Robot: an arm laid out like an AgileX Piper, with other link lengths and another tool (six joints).
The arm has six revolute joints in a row. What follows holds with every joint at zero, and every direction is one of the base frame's.
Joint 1 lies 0.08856 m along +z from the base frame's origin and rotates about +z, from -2.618 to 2.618 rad.
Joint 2 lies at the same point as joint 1 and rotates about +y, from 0 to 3.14 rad.
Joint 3 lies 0.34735 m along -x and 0.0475 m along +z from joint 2 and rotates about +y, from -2.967 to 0 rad.
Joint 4 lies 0.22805 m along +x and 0.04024 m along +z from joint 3 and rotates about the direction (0.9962, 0, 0.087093), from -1.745 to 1.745 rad.
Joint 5 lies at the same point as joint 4 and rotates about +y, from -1.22 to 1.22 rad.
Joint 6 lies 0.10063 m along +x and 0.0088 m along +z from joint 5 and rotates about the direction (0.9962, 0, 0.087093), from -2.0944 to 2.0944 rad.
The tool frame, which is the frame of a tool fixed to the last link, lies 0.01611 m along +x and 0.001 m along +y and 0.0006 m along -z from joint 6; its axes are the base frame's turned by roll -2.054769, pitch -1.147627 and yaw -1.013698 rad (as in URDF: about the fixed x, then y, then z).
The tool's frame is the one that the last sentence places.
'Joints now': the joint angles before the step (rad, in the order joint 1, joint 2, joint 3, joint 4, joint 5, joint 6). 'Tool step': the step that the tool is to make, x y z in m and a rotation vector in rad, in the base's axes. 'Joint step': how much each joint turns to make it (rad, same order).
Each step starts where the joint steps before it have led.
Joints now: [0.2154 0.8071 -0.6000 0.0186 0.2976 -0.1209]
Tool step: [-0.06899 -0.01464 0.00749 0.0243 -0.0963 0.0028]
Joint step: [0.0000 -0.2711 0.0001 0.0018 0.1717 0.0015]
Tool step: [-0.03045 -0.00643 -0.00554 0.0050 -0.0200 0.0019]
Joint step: [0.0001 -0.1185 0.0004 0.0004 0.0975 0.0007]
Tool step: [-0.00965 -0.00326 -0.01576 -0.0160 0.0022 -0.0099]
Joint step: [-0.0059 -0.0538 0.0483 -0.0156 0.0110 -0.0001]
